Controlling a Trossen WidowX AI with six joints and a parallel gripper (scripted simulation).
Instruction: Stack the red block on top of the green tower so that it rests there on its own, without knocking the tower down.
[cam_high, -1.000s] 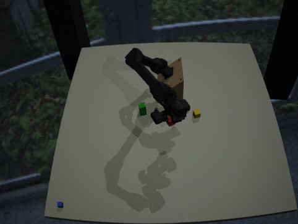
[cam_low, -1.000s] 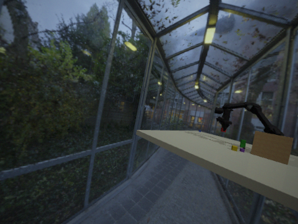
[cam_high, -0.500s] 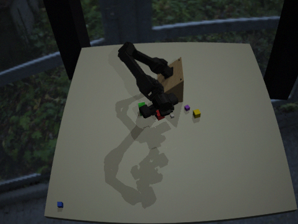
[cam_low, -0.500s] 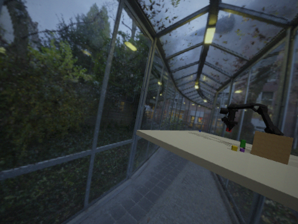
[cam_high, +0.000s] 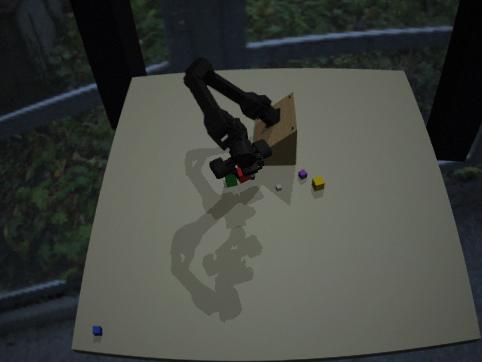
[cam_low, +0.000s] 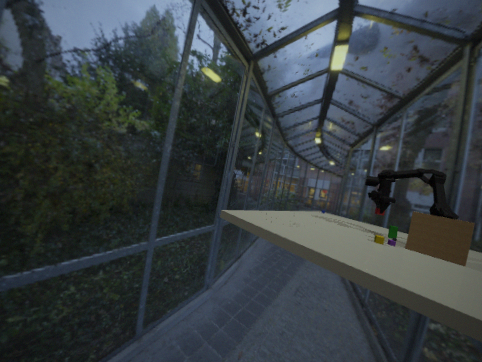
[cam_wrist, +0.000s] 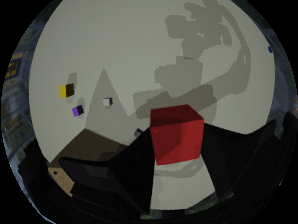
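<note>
The small grey cube lies 100 mm behind my gripper tip, 20 mm to the left of it and 130 mm below it. Also, from my gripper tip: red block: 10 mm above; small white cube: 50 mm behind, 110 mm to the left, 130 mm below; purple cube: 110 mm behind, 190 mm to the left, 120 mm below.
</note>
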